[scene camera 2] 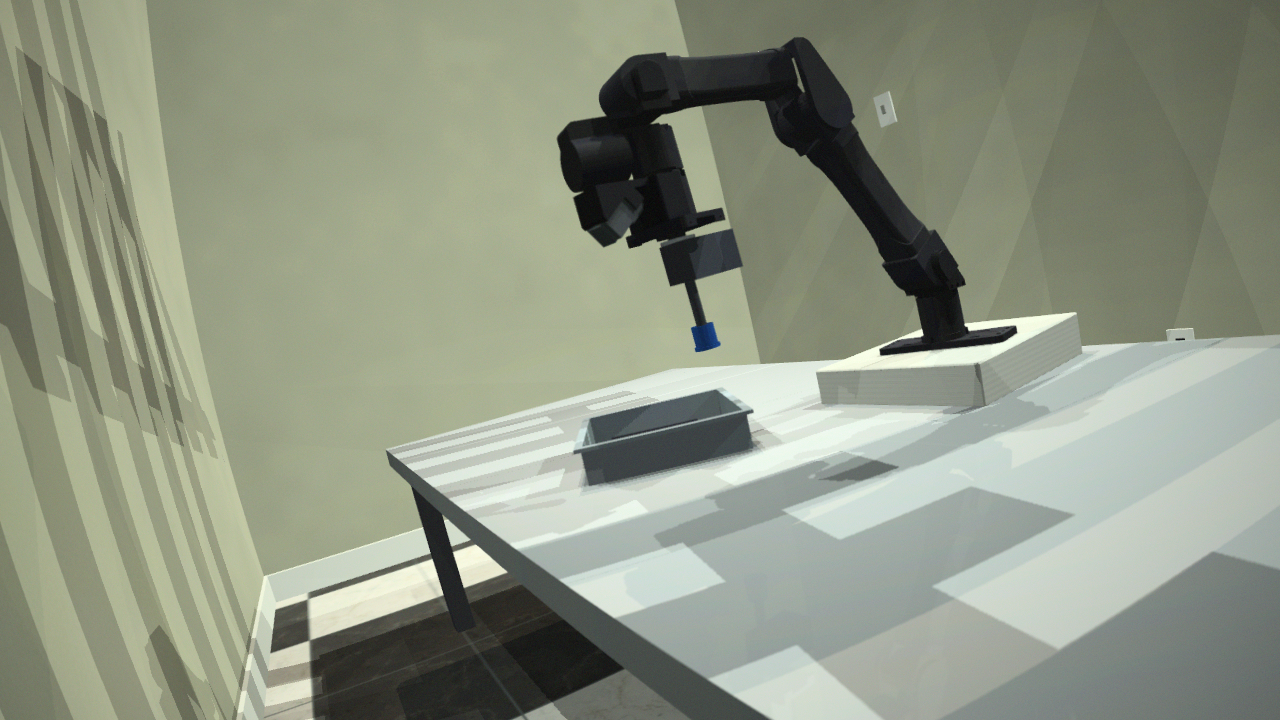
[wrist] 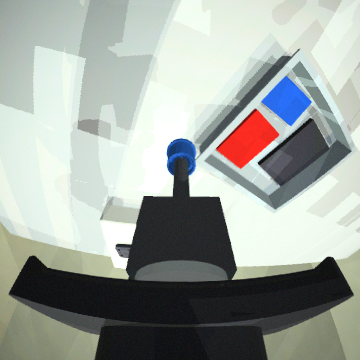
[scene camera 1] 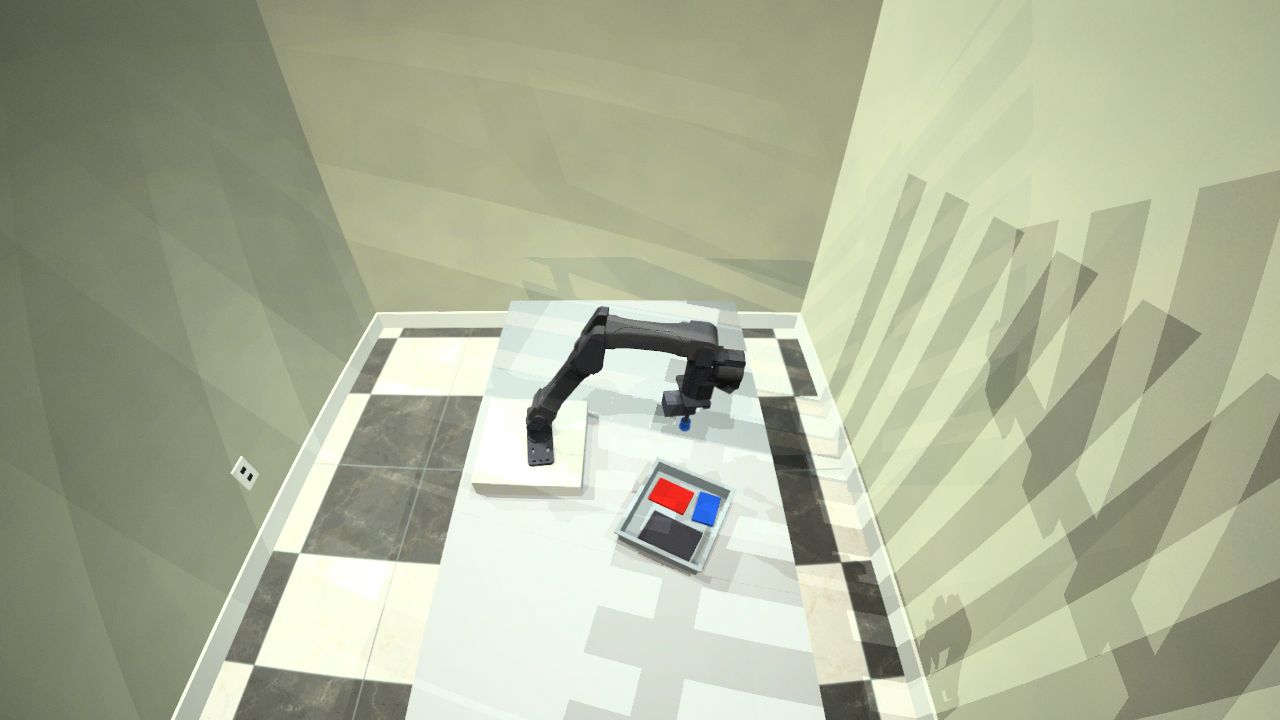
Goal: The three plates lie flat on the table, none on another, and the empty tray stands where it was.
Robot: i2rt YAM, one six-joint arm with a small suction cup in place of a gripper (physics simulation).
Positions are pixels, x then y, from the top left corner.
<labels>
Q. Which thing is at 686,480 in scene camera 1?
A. A grey tray.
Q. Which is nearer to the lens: the blue plate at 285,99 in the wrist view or the grey tray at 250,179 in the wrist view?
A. The blue plate.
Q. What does the black plate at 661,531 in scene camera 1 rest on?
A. A grey tray.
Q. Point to a grey tray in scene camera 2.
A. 722,428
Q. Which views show the suction cup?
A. Scene camera 2, the wrist view and scene camera 1: all of them.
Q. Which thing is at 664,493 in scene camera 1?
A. A red plate.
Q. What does the blue plate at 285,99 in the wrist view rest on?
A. A grey tray.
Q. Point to the suction cup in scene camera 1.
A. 682,402
</labels>
